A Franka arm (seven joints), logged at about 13 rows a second.
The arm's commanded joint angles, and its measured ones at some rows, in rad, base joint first. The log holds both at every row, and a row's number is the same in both.
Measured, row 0:
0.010, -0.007, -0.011, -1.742, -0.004, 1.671, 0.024
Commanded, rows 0 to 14:
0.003, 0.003, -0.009, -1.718, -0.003, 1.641, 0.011
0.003, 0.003, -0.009, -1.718, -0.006, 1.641, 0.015
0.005, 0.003, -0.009, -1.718, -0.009, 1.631, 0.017
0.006, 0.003, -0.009, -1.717, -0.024, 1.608, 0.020
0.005, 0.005, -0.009, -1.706, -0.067, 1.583, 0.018
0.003, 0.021, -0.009, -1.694, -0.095, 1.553, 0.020
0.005, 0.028, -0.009, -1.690, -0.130, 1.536, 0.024
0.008, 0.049, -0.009, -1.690, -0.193, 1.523, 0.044
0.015, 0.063, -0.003, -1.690, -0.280, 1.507, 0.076
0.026, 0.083, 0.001, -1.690, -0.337, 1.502, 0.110
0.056, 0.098, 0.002, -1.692, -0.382, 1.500, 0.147
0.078, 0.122, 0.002, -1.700, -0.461, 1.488, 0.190
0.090, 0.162, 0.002, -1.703, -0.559, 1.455, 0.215
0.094, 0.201, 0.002, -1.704, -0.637, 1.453, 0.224
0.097, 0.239, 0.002, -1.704, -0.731, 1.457, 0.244
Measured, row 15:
0.089, 0.165, 0.002, -1.729, -0.606, 1.480, 0.206
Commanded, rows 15 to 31:
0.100, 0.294, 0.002, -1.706, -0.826, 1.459, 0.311
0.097, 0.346, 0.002, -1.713, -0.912, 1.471, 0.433
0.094, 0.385, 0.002, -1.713, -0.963, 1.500, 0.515
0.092, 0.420, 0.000, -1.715, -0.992, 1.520, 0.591
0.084, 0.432, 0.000, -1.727, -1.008, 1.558, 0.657
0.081, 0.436, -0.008, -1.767, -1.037, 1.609, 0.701
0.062, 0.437, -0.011, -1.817, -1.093, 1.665, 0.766
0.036, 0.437, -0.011, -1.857, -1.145, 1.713, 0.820
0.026, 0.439, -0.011, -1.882, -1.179, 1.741, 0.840
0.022, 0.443, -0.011, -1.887, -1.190, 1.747, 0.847
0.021, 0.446, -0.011, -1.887, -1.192, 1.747, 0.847
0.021, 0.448, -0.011, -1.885, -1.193, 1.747, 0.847
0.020, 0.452, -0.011, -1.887, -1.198, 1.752, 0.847
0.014, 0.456, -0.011, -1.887, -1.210, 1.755, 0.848
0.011, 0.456, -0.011, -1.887, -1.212, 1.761, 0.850
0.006, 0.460, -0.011, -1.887, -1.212, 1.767, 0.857
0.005, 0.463, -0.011, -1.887, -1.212, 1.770, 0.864
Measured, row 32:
0.018, 0.467, -0.017, -1.870, -1.184, 1.754, 0.831
